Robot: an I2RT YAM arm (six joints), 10 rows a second.
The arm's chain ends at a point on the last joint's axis. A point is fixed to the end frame.
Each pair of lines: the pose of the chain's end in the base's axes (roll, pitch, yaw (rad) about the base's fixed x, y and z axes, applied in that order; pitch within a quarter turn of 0, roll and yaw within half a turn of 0; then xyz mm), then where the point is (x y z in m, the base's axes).
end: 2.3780, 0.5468, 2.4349, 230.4, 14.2, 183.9
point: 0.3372 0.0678 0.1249
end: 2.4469, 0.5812, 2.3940, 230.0, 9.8, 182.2
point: 0.3397 0.0509 0.1186
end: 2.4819, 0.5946, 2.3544, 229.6, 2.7, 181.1
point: 0.3408 0.0353 0.1153
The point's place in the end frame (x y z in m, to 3 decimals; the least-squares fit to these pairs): -0.009 0.028 0.130
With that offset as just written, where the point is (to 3 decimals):
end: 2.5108, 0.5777, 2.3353, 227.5, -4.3, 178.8
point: 0.338 0.024 0.110
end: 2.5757, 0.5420, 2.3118, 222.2, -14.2, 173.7
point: 0.329 0.007 0.097
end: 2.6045, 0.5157, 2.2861, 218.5, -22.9, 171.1
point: 0.323 -0.006 0.091
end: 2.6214, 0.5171, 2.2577, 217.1, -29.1, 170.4
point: 0.322 -0.017 0.089
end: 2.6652, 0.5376, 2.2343, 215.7, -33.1, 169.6
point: 0.319 -0.029 0.086
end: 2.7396, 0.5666, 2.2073, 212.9, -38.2, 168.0
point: 0.314 -0.046 0.081
